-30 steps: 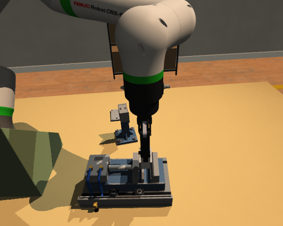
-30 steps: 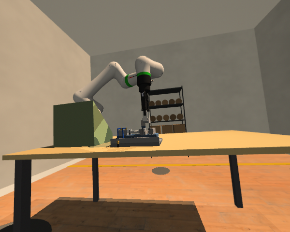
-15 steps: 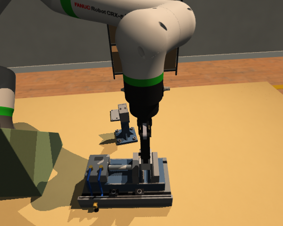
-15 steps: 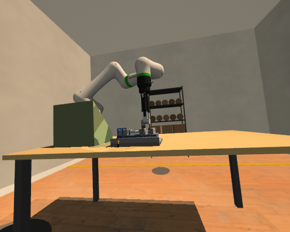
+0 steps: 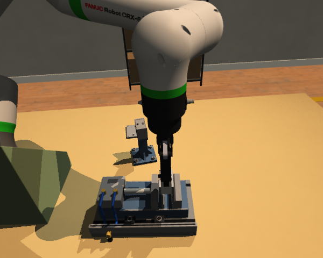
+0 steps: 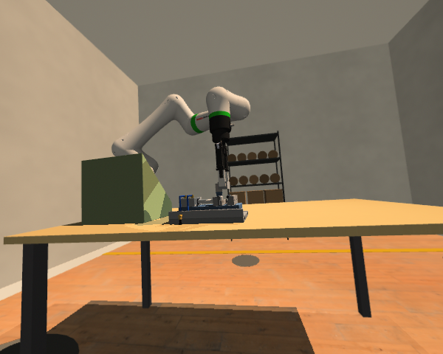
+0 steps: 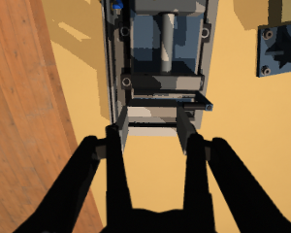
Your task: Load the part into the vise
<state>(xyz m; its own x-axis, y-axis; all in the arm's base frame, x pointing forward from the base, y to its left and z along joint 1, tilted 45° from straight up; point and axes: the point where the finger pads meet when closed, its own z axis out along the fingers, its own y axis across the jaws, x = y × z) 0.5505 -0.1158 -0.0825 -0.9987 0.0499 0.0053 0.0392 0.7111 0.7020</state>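
Right now the part is 2 cm below my hand. Also, from my hand: moving jaw: 9 cm below, 3 cm behind, 2 cm to the left; fixed jaw: 9 cm below, 3 cm ahead, 2 cm to the left; work stop: 8 cm below, 7 cm to the left.
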